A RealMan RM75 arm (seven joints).
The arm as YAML. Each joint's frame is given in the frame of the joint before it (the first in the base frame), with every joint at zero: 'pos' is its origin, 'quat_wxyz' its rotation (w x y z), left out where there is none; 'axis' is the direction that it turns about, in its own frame. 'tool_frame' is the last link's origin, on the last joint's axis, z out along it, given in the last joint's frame.
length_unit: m
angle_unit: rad
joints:
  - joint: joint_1
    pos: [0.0, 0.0, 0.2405]
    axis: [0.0, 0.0, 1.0]
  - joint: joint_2
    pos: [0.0, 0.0, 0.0]
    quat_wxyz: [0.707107, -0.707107, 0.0, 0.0]
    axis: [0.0, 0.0, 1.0]
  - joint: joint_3
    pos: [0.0, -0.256, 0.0]
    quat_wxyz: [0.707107, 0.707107, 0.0, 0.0]
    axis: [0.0, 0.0, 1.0]
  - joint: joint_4
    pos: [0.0, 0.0, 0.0]
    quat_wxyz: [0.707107, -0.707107, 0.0, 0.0]
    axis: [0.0, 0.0, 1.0]
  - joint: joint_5
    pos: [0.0, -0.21, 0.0]
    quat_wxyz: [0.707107, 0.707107, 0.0, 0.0]
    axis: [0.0, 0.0, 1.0]
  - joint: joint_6
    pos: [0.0, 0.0, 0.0]
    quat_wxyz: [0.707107, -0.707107, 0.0, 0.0]
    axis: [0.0, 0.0, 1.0]
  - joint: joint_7
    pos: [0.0, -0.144, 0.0]
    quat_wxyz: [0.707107, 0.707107, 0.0, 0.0]
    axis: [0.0, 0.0, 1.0]
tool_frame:
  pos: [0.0, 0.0, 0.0]
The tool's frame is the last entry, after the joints.
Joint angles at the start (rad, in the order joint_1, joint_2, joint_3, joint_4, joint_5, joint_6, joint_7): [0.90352, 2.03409, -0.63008, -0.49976, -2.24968, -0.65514, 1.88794]
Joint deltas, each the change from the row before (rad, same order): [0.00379, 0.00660, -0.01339, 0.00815, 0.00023, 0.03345, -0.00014]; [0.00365, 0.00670, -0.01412, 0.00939, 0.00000, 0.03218, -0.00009]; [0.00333, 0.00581, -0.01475, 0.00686, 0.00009, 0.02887, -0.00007]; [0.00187, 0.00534, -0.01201, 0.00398, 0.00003, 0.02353, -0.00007]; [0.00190, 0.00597, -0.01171, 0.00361, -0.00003, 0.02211, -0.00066]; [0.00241, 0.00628, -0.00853, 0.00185, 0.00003, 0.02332, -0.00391]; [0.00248, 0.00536, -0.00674, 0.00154, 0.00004, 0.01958, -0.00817]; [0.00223, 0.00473, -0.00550, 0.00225, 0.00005, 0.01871, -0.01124]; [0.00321, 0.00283, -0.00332, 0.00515, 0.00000, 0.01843, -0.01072]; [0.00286, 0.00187, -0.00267, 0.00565, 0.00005, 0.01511, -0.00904]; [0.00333, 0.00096, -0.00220, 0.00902, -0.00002, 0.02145, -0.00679]
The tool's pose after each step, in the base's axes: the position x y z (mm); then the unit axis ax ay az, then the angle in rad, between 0 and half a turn. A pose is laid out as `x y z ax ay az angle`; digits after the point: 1 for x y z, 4 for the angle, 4 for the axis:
233.5 488.7 24.9 -0.8977 0.4166 0.1434 2.2588
233.3 489.3 20.7 -0.8989 0.4161 0.1375 2.2449
232.8 489.9 17.4 -0.9006 0.4142 0.1318 2.2315
232.4 490.3 14.8 -0.9020 0.4125 0.1274 2.2197
231.7 490.5 12.0 -0.9036 0.4104 0.1231 2.2095
230.8 491.1 9.9 -0.9054 0.4073 0.1196 2.1959
229.7 491.7 8.2 -0.9081 0.4025 0.1157 2.1840
229.0 492.1 6.6 -0.9111 0.3969 0.1111 2.1721
228.7 492.7 5.5 -0.9136 0.3925 0.1065 2.1605
228.6 493.2 4.5 -0.9155 0.3890 0.1024 2.1517
229.4 493.7 3.9 -0.9166 0.3878 0.0978 2.1383

